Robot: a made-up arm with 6 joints. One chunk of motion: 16 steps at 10 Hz.
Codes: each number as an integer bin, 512 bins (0 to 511) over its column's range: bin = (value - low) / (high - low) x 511, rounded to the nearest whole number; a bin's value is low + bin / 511 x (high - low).
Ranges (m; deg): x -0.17..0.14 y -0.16..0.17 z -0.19..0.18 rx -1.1..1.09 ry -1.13..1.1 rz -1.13..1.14
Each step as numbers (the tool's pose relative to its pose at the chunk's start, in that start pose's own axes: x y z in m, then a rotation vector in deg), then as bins.
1 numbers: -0.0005 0.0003 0.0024 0.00 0.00 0.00
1 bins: 279 248 266 257 259 254
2 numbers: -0.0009 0.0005 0.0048 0.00 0.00 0.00
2 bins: 279 249 269 257 259 254
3 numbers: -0.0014 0.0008 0.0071 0.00 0.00 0.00
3 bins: 278 249 272 257 259 254
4 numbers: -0.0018 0.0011 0.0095 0.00 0.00 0.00
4 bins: 277 249 276 257 259 254
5 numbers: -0.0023 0.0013 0.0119 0.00 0.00 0.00
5 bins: 276 250 279 257 259 254
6 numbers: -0.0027 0.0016 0.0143 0.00 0.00 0.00
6 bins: 276 250 282 257 259 254
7 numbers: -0.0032 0.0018 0.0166 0.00 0.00 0.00
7 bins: 275 251 285 257 259 254
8 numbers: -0.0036 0.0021 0.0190 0.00 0.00 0.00
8 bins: 274 251 289 257 259 254
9 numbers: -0.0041 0.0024 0.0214 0.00 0.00 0.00
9 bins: 273 251 292 257 259 254
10 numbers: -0.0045 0.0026 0.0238 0.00 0.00 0.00
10 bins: 273 252 295 257 259 254
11 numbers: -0.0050 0.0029 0.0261 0.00 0.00 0.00
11 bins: 272 252 298 257 259 254
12 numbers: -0.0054 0.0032 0.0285 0.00 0.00 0.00
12 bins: 271 253 302 257 259 254
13 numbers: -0.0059 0.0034 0.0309 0.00 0.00 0.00
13 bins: 271 253 305 257 259 254
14 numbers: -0.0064 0.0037 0.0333 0.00 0.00 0.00
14 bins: 270 253 308 257 259 254
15 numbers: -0.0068 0.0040 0.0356 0.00 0.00 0.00
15 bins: 269 254 312 257 259 254
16 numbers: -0.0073 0.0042 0.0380 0.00 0.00 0.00
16 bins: 268 254 315 257 259 254
